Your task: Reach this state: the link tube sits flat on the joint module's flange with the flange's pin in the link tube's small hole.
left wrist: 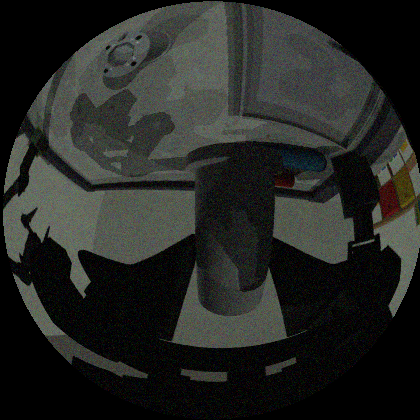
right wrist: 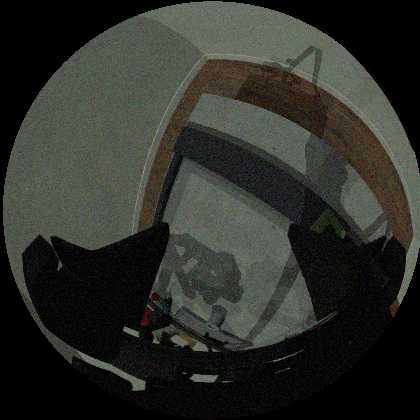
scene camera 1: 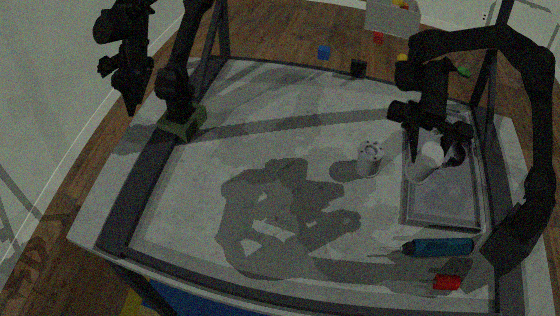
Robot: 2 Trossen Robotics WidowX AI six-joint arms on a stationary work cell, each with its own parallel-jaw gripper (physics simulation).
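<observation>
The grey joint module stands upright on the table, left of the tray in scene camera 1, its flange with several holes facing up. The pin cannot be made out. My left gripper is shut on the link tube, a pale cylinder with a wider rim at its lower end. The tube is over the tray, apart from the module. Its small hole is hidden. My right gripper is open and empty, high at the far left of scene camera 1.
The shallow tray lies under the left gripper. A blue-handled screwdriver and a red-handled tool lie near the front right. A green block is at the left frame bar.
</observation>
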